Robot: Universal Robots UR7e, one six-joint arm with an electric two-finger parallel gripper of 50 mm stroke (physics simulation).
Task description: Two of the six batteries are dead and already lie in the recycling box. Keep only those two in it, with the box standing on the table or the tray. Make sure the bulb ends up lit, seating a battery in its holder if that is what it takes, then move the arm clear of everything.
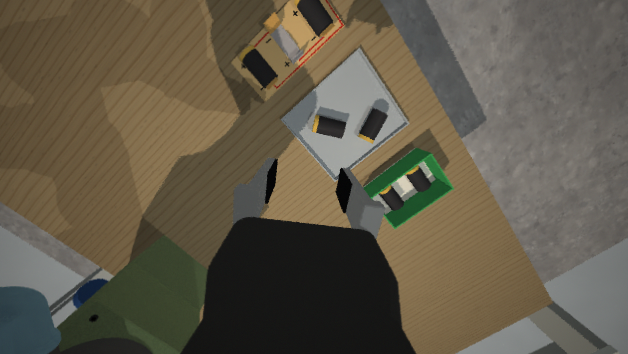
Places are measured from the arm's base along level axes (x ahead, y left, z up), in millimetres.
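Pixels of known places: gripper, between the fingertips: (pixel 307 176).
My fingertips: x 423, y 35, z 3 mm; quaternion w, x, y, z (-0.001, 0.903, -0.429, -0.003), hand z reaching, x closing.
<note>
Behind a point stands the place of what it marks.
My gripper (pixel 307 176) @(x 423, y 35, z 3 mm) is open, with nothing between its fingers, above the table left of the green recycling box. The green box (pixel 419 206) @(x 505, y -246, z -232 mm) stands upright on the table and holds two black batteries (pixel 391 198) @(x 470, y -194, z -243 mm) (pixel 419 179) @(x 541, y -198, z -244 mm) with yellow ends. A grey tray (pixel 345 82) @(x 547, y 58, z -277 mm) lies beside it with two batteries (pixel 329 126) @(x 468, y 19, z -244 mm) (pixel 373 124) @(x 535, y -36, z -244 mm) lying apart on it. The circuit board (pixel 305 30) @(x 546, y 173, z -270 mm) at the top carries one battery (pixel 259 68) @(x 441, y 176, z -235 mm) at its left end and another battery (pixel 315 16) @(x 564, y 169, z -236 mm) at its right end, with a grey part between. I cannot tell whether the bulb is lit.
The wooden table (pixel 475 250) @(x 555, y -513, z -281 mm) ends at the right, beyond the box, with a grey floor past its edge. A green panel (pixel 150 285) @(x 7, y 36, z -152 mm) is at the lower left, beside a blue round thing (pixel 91 293) and a teal shape (pixel 25 315). Shadows fall across the table's left part.
</note>
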